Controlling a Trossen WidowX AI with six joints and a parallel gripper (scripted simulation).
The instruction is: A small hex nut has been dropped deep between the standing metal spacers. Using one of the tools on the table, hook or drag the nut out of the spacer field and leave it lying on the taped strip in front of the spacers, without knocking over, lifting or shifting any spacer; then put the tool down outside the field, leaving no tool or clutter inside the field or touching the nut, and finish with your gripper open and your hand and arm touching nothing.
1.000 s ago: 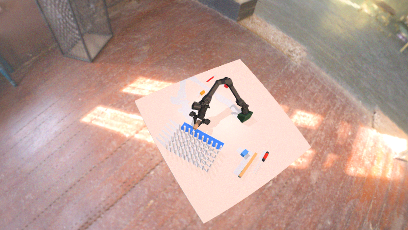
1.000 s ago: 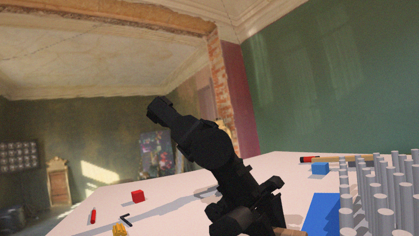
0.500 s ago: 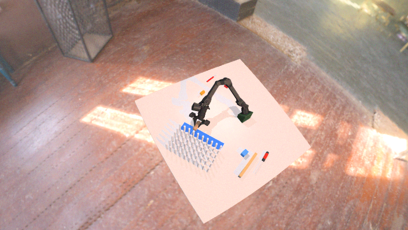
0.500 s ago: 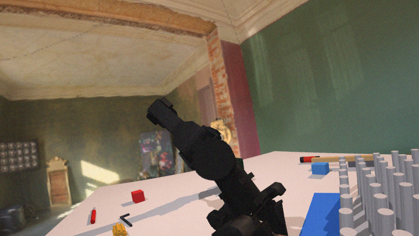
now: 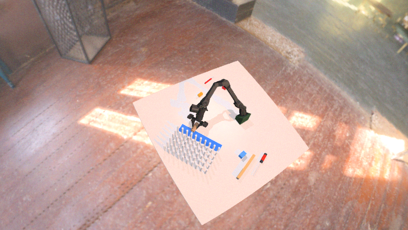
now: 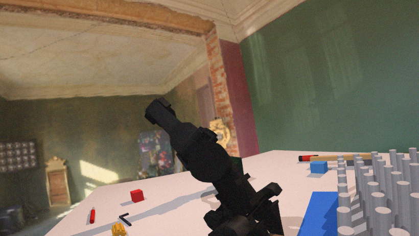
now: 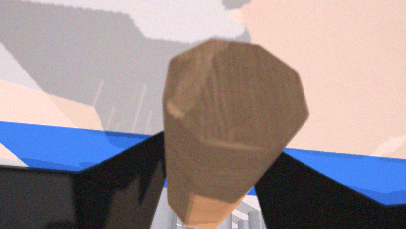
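My gripper tip is now 10 cm to the right of the blue taped strip, 1 cm short of it and 1 cm above it. Also, from my gripper tip: yellow piece: 26 cm to the right, 26 cm behind, 1 cm above; blue block: 45 cm to the left, 18 cm behind, 1 cm above; allen key: 38 cm behind, 25 cm to the right, 1 cm below.
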